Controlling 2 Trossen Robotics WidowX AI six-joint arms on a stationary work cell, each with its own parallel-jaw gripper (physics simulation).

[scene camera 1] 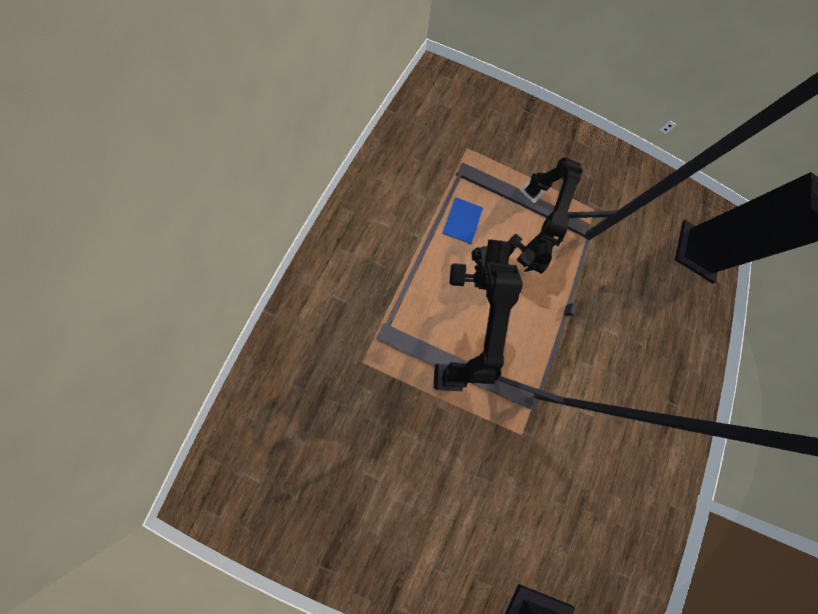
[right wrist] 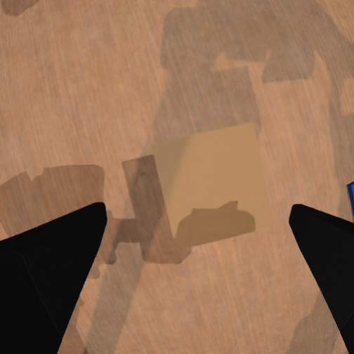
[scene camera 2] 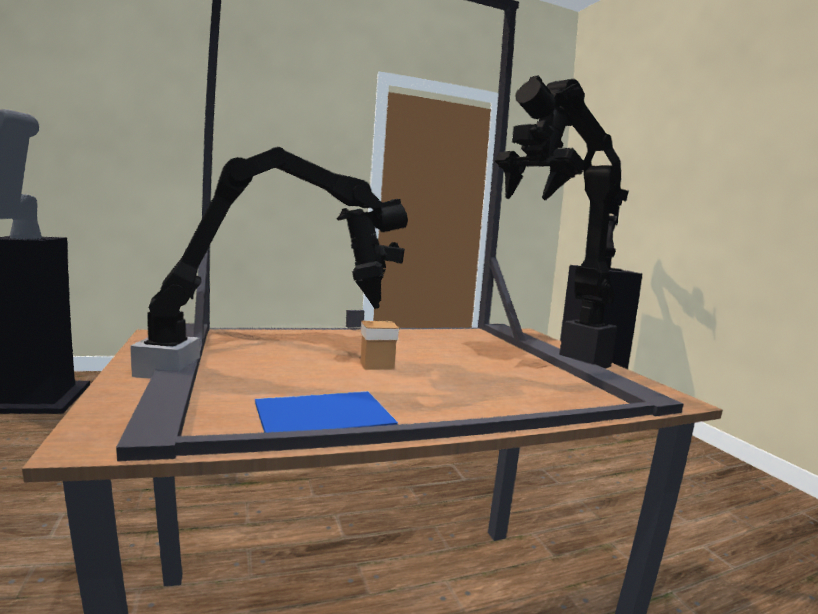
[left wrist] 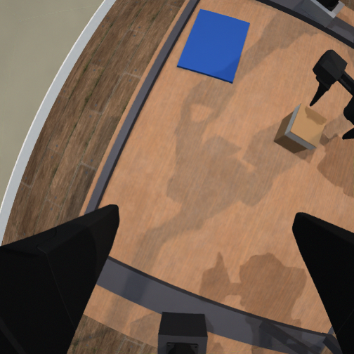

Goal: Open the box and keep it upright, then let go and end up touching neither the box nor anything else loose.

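Pixels of known places: left gripper, fingertip midpoint: (scene camera 1: 474, 274) (scene camera 2: 525, 198); right gripper, fingertip midpoint: (scene camera 1: 516, 263) (scene camera 2: 378, 304); left arm's base, link origin: (scene camera 1: 450, 377) (scene camera 2: 590, 323); right arm's base, link origin: (scene camera 1: 532, 190) (scene camera 2: 166, 341).
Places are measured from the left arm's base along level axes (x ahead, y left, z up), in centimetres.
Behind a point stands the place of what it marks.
A small box (scene camera 2: 377, 355) @[z -7.5, x 51.1, y -21.8 cm] (left wrist: 295, 141) (right wrist: 215, 180) stands upright on the table, brown with a white band near its top. Its flat tan lid (scene camera 2: 379, 324) @[z -1.1, x 49.4, y -24.1 cm] (left wrist: 306, 125) lies shut on top. In scene camera 1 the arms hide the box. My right gripper (scene camera 2: 376, 306) @[z 3.0, x 48.8, y -25.9 cm] (left wrist: 326, 120) (right wrist: 200, 213) is open and empty, pointing down a little above the box; in the right wrist view the lid shows between and ahead of its spread fingertips, with no contact visible. My left gripper (scene camera 2: 526, 197) @[z 28.5, x 33.2, y 0.0 cm] (left wrist: 208, 218) is open and empty, high above the table and well apart from the box.
A flat blue mat (scene camera 1: 462, 220) @[z -10.0, x 73.6, y -5.0 cm] (scene camera 2: 323, 411) @[z -10.0, x 74.3, y -5.1 cm] (left wrist: 215, 46) lies on the table (scene camera 2: 462, 389) @[z -10.8, x 43.0, y -3.0 cm], toward the front in scene camera 2. Dark rails (scene camera 2: 409, 432) @[z -9.4, x 67.8, y 9.6 cm] border the work area. Tall dark posts (scene camera 2: 209, 165) @[z 33.5, x 74.0, y -69.6 cm] (scene camera 2: 500, 165) rise at the back. The two arms stand close together in scene camera 1.
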